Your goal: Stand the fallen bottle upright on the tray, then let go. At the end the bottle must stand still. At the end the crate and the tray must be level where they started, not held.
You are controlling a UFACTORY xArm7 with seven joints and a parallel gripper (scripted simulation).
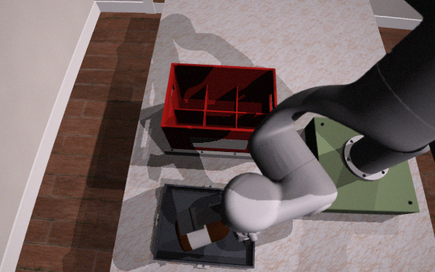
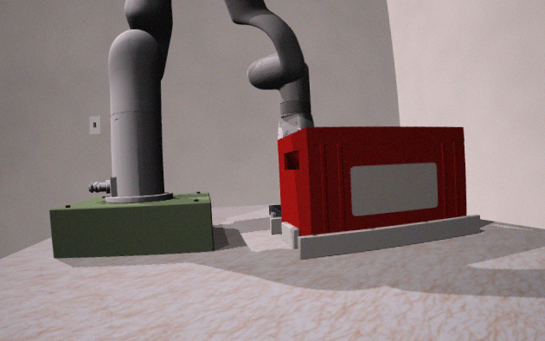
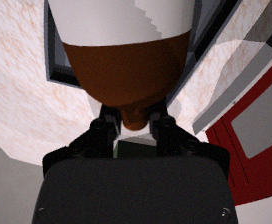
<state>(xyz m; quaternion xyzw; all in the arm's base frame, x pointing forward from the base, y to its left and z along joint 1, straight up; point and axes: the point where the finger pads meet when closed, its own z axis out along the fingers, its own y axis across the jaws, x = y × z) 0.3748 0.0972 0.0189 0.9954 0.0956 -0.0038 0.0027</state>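
The brown bottle lies 6 cm ahead of my hand and 1 cm to the left of it. The rest, counted from my hand: red crate: 1 cm behind, 28 cm to the right, 1 cm below; then dark grey tray: 7 cm ahead, 8 cm below.
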